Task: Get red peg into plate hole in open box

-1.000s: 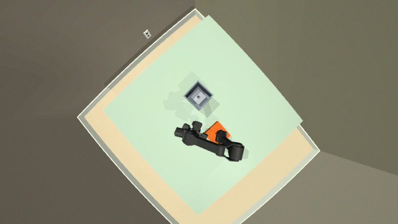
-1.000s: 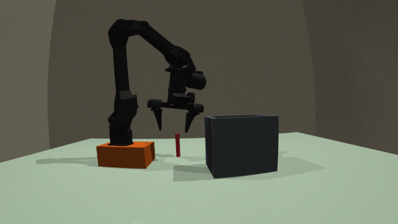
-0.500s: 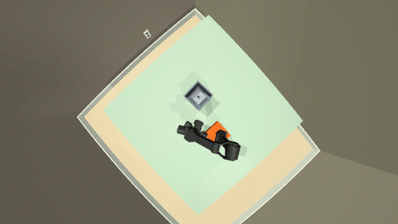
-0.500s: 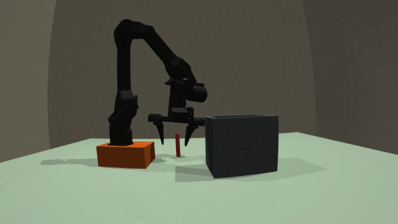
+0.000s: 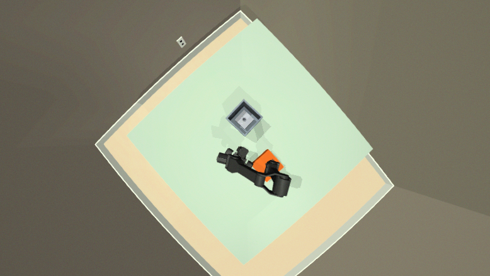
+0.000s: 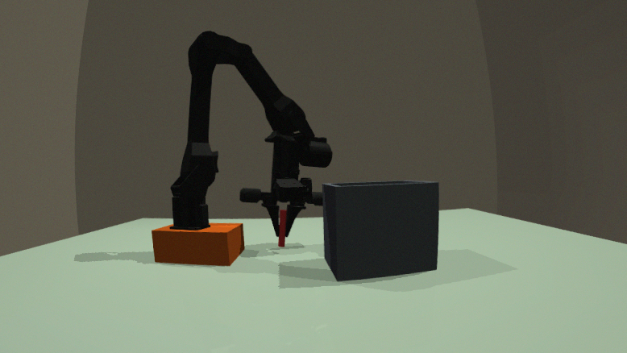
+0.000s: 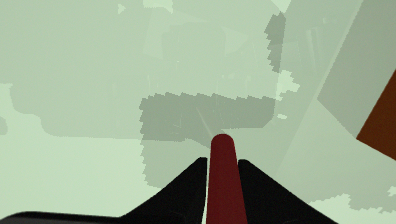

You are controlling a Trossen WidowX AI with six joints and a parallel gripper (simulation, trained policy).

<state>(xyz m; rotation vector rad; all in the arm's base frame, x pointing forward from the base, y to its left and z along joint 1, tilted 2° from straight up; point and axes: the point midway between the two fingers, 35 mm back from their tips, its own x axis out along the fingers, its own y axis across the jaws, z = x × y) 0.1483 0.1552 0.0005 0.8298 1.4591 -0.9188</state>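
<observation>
Right now the light plate is 200 mm ahead of my gripper tip, 160 mm to the right of it and 20 mm above it. Round my gripper tip: red peg 20 mm above.
</observation>
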